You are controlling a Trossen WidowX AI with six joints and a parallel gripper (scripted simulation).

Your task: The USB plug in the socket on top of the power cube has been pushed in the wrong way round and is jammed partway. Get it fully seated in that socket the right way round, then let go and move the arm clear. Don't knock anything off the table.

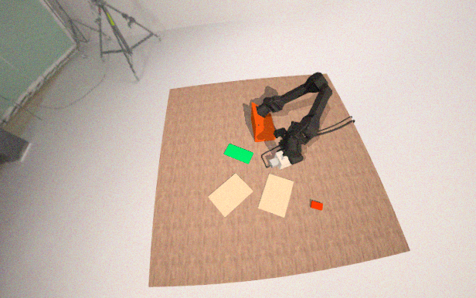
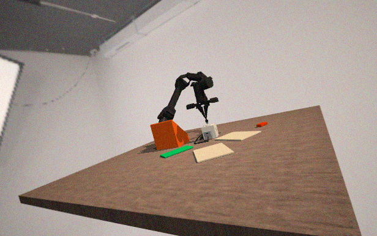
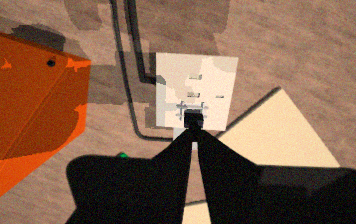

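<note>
Right now the black USB plug is 20 mm below my gripper tip. Also, from my gripper tip: green flat piece 100 mm behind, 230 mm to the right, 120 mm below.
</note>
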